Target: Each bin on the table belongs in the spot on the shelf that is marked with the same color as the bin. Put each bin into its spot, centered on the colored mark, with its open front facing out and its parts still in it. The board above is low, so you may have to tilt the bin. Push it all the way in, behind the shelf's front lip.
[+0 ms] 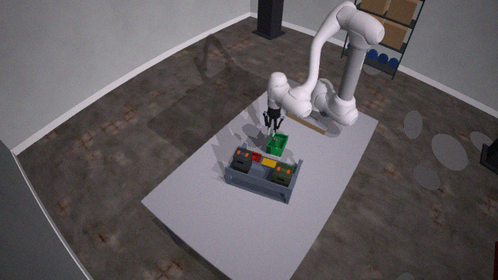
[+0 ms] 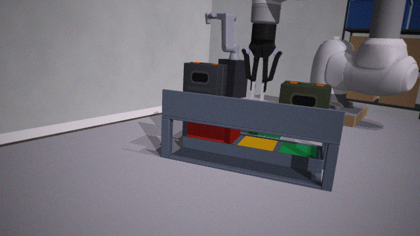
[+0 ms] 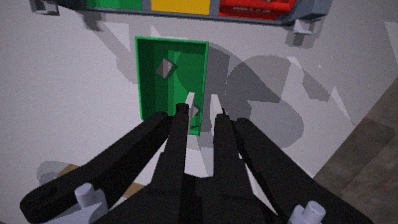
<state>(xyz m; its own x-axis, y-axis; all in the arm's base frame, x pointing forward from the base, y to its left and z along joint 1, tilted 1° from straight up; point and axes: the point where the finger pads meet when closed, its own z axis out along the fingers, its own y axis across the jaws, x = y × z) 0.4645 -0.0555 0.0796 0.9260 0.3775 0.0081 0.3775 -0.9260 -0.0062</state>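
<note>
Right now the green bin is 2 cm behind my hand, 4 cm to the left of it and 9 cm below it. From my hand the other things lie so: olive box 23 cm ahead, 27 cm to the left, 2 cm above; then red bin 23 cm ahead, 2 cm to the left, 8 cm below; then dark grey box 31 cm ahead, 5 cm to the left, 4 cm above.
</note>
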